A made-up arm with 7 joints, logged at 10 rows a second.
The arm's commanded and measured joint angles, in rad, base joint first. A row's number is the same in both.
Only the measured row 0 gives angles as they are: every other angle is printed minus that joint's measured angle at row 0.
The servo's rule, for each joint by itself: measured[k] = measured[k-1] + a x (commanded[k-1-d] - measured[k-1]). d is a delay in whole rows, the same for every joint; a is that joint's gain. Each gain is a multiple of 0.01, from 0.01 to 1. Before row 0 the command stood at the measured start. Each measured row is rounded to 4 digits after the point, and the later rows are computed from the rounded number. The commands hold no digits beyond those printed.
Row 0, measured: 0.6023 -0.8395 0.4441 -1.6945 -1.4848 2.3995 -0.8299
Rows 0 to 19, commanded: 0.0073 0.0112 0.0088 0.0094 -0.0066 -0.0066 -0.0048; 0.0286 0.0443 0.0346 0.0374 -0.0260 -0.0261 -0.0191; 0.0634 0.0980 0.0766 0.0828 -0.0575 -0.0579 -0.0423; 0.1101 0.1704 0.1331 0.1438 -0.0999 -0.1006 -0.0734; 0.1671 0.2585 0.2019 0.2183 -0.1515 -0.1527 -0.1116; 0.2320 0.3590 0.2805 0.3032 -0.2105 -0.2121 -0.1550; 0.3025 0.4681 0.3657 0.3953 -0.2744 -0.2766 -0.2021; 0.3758 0.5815 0.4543 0.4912 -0.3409 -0.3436 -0.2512; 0.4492 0.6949 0.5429 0.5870 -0.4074 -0.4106 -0.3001; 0.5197 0.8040 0.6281 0.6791 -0.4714 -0.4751 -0.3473; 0.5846 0.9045 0.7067 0.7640 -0.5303 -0.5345 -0.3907; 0.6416 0.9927 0.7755 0.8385 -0.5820 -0.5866 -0.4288; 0.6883 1.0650 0.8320 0.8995 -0.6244 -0.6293 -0.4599; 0.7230 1.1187 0.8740 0.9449 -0.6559 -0.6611 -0.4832; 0.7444 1.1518 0.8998 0.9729 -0.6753 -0.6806 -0.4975; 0.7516 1.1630 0.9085 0.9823 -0.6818 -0.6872 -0.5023; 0.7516 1.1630 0.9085 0.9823 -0.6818 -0.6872 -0.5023; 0.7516 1.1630 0.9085 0.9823 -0.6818 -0.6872 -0.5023; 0.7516 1.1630 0.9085 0.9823 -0.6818 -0.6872 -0.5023; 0.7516 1.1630 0.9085 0.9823 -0.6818 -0.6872 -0.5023
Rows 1 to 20, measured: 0.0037 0.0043 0.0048 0.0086 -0.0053 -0.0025 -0.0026; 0.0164 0.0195 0.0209 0.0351 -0.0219 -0.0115 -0.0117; 0.0404 0.0493 0.0510 0.0790 -0.0504 -0.0291 -0.0285; 0.0759 0.0953 0.0953 0.1386 -0.0900 -0.0563 -0.0532; 0.1224 0.1573 0.1529 0.2119 -0.1392 -0.0929 -0.0853; 0.1783 0.2339 0.2218 0.2959 -0.1962 -0.1382 -0.1236; 0.2416 0.3229 0.2995 0.3873 -0.2588 -0.1908 -0.1668; 0.3100 0.4212 0.3831 0.4829 -0.3245 -0.2489 -0.2132; 0.3810 0.5252 0.4694 0.5787 -0.3908 -0.3103 -0.2610; 0.4517 0.6311 0.5551 0.6711 -0.4553 -0.3729 -0.3085; 0.5195 0.7350 0.6370 0.7566 -0.5153 -0.4343 -0.3537; 0.5818 0.8329 0.7118 0.8319 -0.5687 -0.4922 -0.3950; 0.6361 0.9211 0.7767 0.8941 -0.6133 -0.5443 -0.4307; 0.6804 0.9962 0.8292 0.9408 -0.6474 -0.5887 -0.4596; 0.7130 1.0553 0.8673 0.9703 -0.6697 -0.6236 -0.4804; 0.7327 1.0962 0.8895 0.9813 -0.6794 -0.6478 -0.4924; 0.7423 1.1216 0.8998 0.9822 -0.6813 -0.6628 -0.4978; 0.7470 1.1373 0.9045 0.9823 -0.6817 -0.6721 -0.5003; 0.7493 1.1471 0.9067 0.9823 -0.6818 -0.6778 -0.5014; 0.7505 1.1531 0.9077 0.9823 -0.6818 -0.6814 -0.5019
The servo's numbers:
d 0
a 0.51 0.38 0.54 0.92 0.80 0.38 0.55

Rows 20 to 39, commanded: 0.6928 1.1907 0.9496 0.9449 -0.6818 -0.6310 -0.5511; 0.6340 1.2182 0.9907 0.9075 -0.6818 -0.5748 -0.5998; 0.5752 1.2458 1.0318 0.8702 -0.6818 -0.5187 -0.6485; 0.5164 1.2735 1.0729 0.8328 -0.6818 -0.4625 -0.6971; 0.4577 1.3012 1.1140 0.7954 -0.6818 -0.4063 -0.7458; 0.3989 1.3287 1.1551 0.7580 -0.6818 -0.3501 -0.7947; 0.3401 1.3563 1.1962 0.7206 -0.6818 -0.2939 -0.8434; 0.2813 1.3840 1.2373 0.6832 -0.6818 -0.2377 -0.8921; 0.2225 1.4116 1.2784 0.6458 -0.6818 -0.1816 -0.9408; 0.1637 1.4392 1.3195 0.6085 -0.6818 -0.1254 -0.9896; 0.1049 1.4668 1.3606 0.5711 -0.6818 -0.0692 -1.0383; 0.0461 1.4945 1.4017 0.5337 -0.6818 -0.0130 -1.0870; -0.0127 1.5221 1.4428 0.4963 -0.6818 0.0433 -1.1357; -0.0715 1.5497 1.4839 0.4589 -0.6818 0.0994 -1.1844; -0.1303 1.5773 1.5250 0.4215 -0.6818 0.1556 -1.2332; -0.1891 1.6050 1.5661 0.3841 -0.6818 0.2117 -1.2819; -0.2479 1.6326 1.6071 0.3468 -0.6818 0.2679 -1.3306; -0.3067 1.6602 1.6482 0.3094 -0.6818 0.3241 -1.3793; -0.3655 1.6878 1.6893 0.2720 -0.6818 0.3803 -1.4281; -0.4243 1.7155 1.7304 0.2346 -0.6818 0.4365 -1.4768
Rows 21 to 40, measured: 0.7211 1.1674 0.9303 0.9479 -0.6818 -0.6622 -0.5290; 0.6767 1.1867 0.9629 0.9107 -0.6818 -0.6290 -0.5679; 0.6249 1.2092 1.0001 0.8734 -0.6818 -0.5871 -0.6122; 0.5696 1.2336 1.0394 0.8360 -0.6818 -0.5398 -0.6589; 0.5125 1.2593 1.0797 0.7986 -0.6818 -0.4891 -0.7067; 0.4546 1.2857 1.1204 0.7612 -0.6818 -0.4363 -0.7551; 0.3962 1.3125 1.1613 0.7238 -0.6818 -0.3822 -0.8037; 0.3376 1.3397 1.2023 0.6864 -0.6818 -0.3273 -0.8523; 0.2789 1.3670 1.2434 0.6490 -0.6818 -0.2719 -0.9010; 0.2201 1.3944 1.2845 0.6117 -0.6818 -0.2162 -0.9497; 0.1613 1.4219 1.3256 0.5743 -0.6818 -0.1603 -0.9984; 0.1025 1.4495 1.3667 0.5369 -0.6818 -0.1043 -1.0471; 0.0437 1.4771 1.4078 0.4995 -0.6818 -0.0482 -1.0958; -0.0151 1.5047 1.4489 0.4621 -0.6818 0.0079 -1.1445; -0.0739 1.5323 1.4900 0.4247 -0.6818 0.0640 -1.1933; -0.1327 1.5599 1.5311 0.3873 -0.6818 0.1201 -1.2420; -0.1915 1.5875 1.5721 0.3500 -0.6818 0.1763 -1.2907; -0.2503 1.6151 1.6132 0.3126 -0.6818 0.2325 -1.3394; -0.3091 1.6427 1.6543 0.2752 -0.6818 0.2887 -1.3882; -0.3679 1.6704 1.6954 0.2378 -0.6818 0.3449 -1.4369
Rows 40 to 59, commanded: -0.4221 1.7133 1.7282 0.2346 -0.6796 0.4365 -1.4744; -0.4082 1.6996 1.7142 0.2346 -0.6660 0.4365 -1.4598; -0.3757 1.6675 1.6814 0.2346 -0.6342 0.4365 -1.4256; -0.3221 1.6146 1.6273 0.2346 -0.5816 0.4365 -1.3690; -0.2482 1.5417 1.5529 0.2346 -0.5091 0.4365 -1.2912; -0.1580 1.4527 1.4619 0.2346 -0.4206 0.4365 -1.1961; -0.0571 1.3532 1.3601 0.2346 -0.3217 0.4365 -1.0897; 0.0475 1.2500 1.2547 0.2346 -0.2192 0.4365 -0.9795; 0.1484 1.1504 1.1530 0.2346 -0.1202 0.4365 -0.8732; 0.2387 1.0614 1.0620 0.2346 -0.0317 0.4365 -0.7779; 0.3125 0.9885 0.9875 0.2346 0.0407 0.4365 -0.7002; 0.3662 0.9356 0.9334 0.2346 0.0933 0.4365 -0.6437; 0.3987 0.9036 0.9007 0.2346 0.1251 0.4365 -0.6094; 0.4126 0.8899 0.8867 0.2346 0.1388 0.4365 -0.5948; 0.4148 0.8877 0.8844 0.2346 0.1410 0.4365 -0.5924; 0.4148 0.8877 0.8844 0.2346 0.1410 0.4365 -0.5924; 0.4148 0.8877 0.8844 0.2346 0.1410 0.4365 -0.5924; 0.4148 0.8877 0.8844 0.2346 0.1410 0.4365 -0.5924; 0.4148 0.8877 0.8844 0.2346 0.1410 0.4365 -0.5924; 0.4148 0.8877 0.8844 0.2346 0.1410 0.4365 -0.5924
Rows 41 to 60, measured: -0.3955 1.6867 1.7131 0.2349 -0.6800 0.3797 -1.4575; -0.4020 1.6916 1.7137 0.2346 -0.6688 0.4013 -1.4588; -0.3886 1.6824 1.6963 0.2346 -0.6411 0.4147 -1.4405; -0.3547 1.6566 1.6590 0.2346 -0.5935 0.4230 -1.4012; -0.3004 1.6129 1.6017 0.2346 -0.5260 0.4281 -1.3407; -0.2278 1.5520 1.5262 0.2346 -0.4417 0.4313 -1.2612; -0.1407 1.4765 1.4365 0.2346 -0.3457 0.4333 -1.1669; -0.0447 1.3904 1.3383 0.2346 -0.2445 0.4345 -1.0638; 0.0538 1.2992 1.2382 0.2346 -0.1451 0.4353 -0.9590; 0.1481 1.2088 1.1431 0.2346 -0.0544 0.4358 -0.8594; 0.2319 1.1251 1.0591 0.2346 0.0217 0.4361 -0.7718; 0.3004 1.0531 0.9912 0.2346 0.0790 0.4363 -0.7013; 0.3505 0.9963 0.9423 0.2346 0.1159 0.4364 -0.6508; 0.3822 0.9559 0.9123 0.2346 0.1342 0.4364 -0.6200; 0.3988 0.9300 0.8972 0.2346 0.1396 0.4364 -0.6048; 0.4070 0.9139 0.8903 0.2346 0.1407 0.4364 -0.5980; 0.4110 0.9039 0.8871 0.2346 0.1409 0.4364 -0.5949; 0.4129 0.8977 0.8856 0.2346 0.1410 0.4364 -0.5935; 0.4139 0.8939 0.8850 0.2346 0.1410 0.4364 -0.5929; 0.4144 0.8915 0.8847 0.2346 0.1410 0.4364 -0.5926
